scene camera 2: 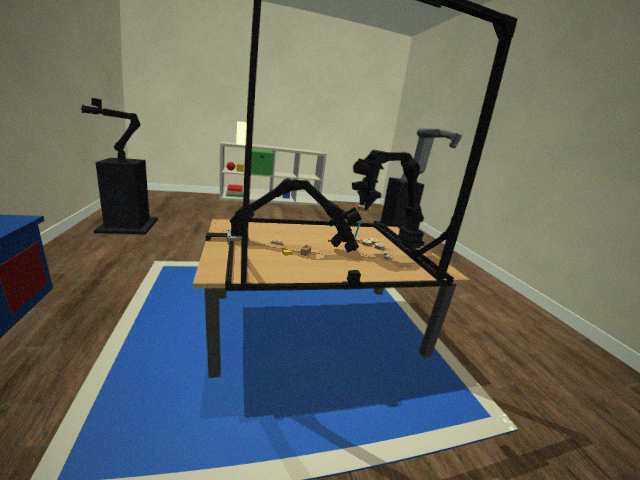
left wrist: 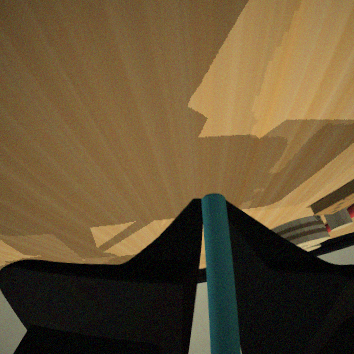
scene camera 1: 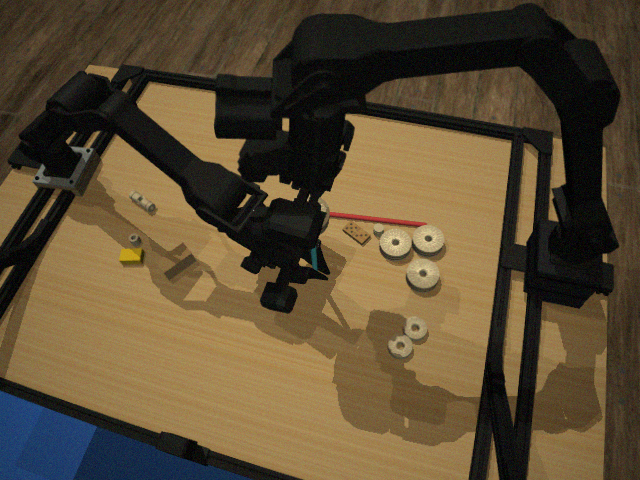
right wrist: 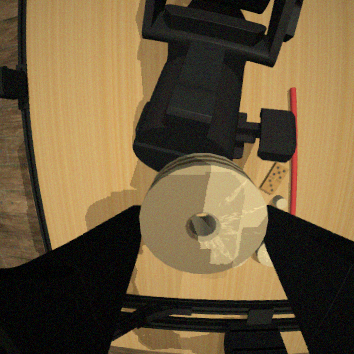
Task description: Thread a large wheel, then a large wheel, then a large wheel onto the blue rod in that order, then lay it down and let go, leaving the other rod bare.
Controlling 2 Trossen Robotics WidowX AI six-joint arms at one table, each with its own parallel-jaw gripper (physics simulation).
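Places are measured from the left arm's base along level axes (x back, y right, z up), in millimetres.
Where they show: left gripper, fingertip midpoint: (scene camera 2: 354, 249) (left wrist: 207, 206) (scene camera 1: 327, 276); right gripper, fingertip midpoint: (scene camera 2: 363, 208) (right wrist: 201, 213); left arm's base, origin of the base link: (scene camera 2: 237, 233) (scene camera 1: 63, 164); right arm's base, origin of the base link: (scene camera 2: 412, 229) (scene camera 1: 570, 249).
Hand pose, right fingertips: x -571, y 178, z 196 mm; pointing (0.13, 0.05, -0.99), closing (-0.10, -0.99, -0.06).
Observation:
Each offset is from my right fingertips to the top centre of the thing. "spot": to the spot under its first point.
My left gripper (scene camera 1: 322, 269) (scene camera 2: 355, 240) (left wrist: 207, 206) is shut on the blue rod @[dx +5, dy -15, dz -45 mm] (scene camera 1: 313, 257) (scene camera 2: 358, 228) (left wrist: 220, 280), which stands roughly upright above the table. My right gripper (right wrist: 201, 213) is shut on a large wheel @[dx -1, dy +0, dz +14 mm] (scene camera 1: 324, 214) (scene camera 2: 361, 207) (right wrist: 172, 235), held flat by its rim. In scene camera 2 this wheel is above the rod's top end, apart from it. The right wrist view does not clearly show the rod through the hole. Three more large wheels @[dx -121, dy -102, dz -213 mm] (scene camera 1: 387, 245) @[dx -177, dy -118, dz -213 mm] (scene camera 1: 419, 243) @[dx -173, dy -48, dz -213 mm] (scene camera 1: 414, 278) lie on the table. The other rod, red @[dx -41, dy -154, dz -224 mm] (scene camera 1: 377, 219) (right wrist: 293, 150), lies bare where visible.
Two smaller wheels @[dx -170, dy +49, dz -220 mm] (scene camera 1: 422, 330) @[dx -149, dy +82, dz -220 mm] (scene camera 1: 393, 349) lie below the large ones. A domino @[dx -48, dy -121, dz -225 mm] (scene camera 1: 356, 233) (right wrist: 274, 179) and a small white cylinder @[dx -87, dy -130, dz -216 mm] (scene camera 1: 378, 229) lie near the red rod. A white shaft @[spot: dx +374, dy -122, dz -216 mm] (scene camera 1: 142, 202), a yellow block @[dx +355, dy -9, dz -218 mm] (scene camera 1: 131, 256) and a brown block @[dx +264, dy -8, dz -203 mm] (scene camera 2: 306, 250) are farther left.

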